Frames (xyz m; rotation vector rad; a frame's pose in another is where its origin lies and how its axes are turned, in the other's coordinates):
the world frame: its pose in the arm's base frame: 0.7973 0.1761 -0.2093 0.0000 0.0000 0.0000
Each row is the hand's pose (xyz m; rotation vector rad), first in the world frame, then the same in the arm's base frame.
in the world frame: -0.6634 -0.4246 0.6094 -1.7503 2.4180 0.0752
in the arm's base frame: 0.1339 -0.2485 0.4001 -1.7503 2.4180 0.0752
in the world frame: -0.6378 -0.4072 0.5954 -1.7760 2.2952 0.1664
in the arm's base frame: 0.1595 -0.2311 0.3861 -1.7760 2.2952 0.1664
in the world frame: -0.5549 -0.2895 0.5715 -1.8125 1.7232 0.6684
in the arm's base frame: 0.2424 -0.1134 0.3622 -1.8125 1.7232 0.6684
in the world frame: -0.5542 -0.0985 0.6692 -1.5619 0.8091 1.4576
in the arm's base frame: 0.2431 0.0776 0.4599 -1.5619 0.8091 1.4576
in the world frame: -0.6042 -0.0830 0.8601 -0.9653 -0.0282 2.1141
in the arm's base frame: 0.1931 0.0931 0.6508 -0.9653 -0.0282 2.1141
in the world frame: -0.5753 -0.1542 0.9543 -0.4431 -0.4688 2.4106
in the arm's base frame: 0.2220 0.0219 0.7450 -0.4431 -0.4688 2.4106
